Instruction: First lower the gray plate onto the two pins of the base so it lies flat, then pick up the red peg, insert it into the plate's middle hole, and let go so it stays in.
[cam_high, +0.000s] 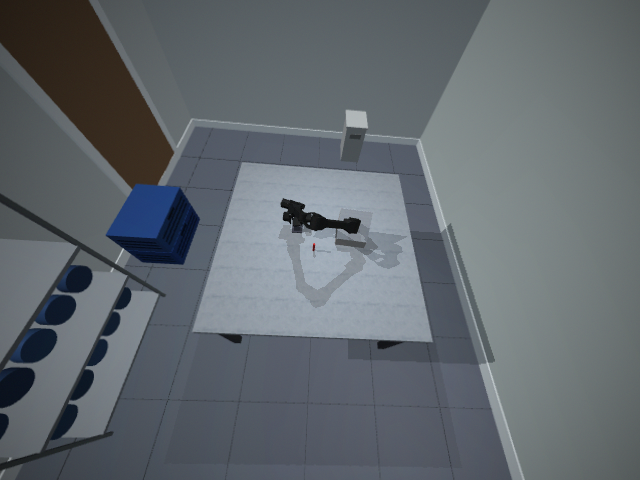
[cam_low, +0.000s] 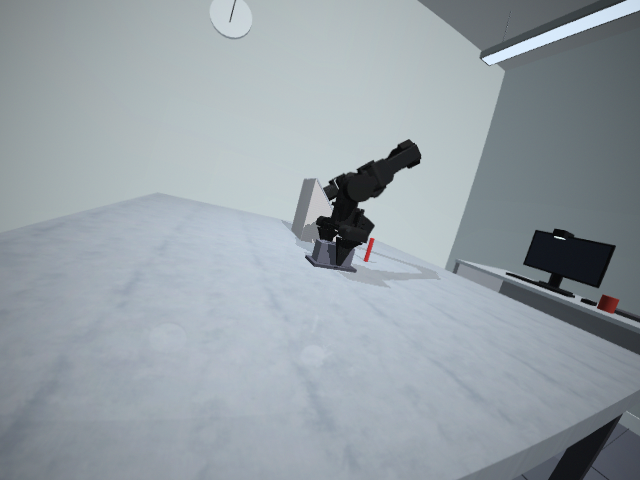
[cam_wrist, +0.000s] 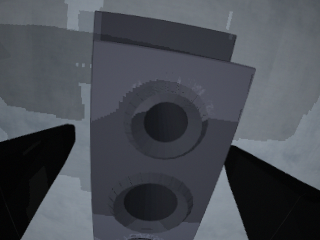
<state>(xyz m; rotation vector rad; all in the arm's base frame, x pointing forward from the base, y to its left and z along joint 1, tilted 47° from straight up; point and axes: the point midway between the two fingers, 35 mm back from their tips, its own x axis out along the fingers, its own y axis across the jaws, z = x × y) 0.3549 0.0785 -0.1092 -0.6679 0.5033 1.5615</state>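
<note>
Right now the gray plate is 3 cm above my gripper tip. Also, from my gripper tip: red peg (17 cm to the left, 14 cm behind, 3 cm above).
</note>
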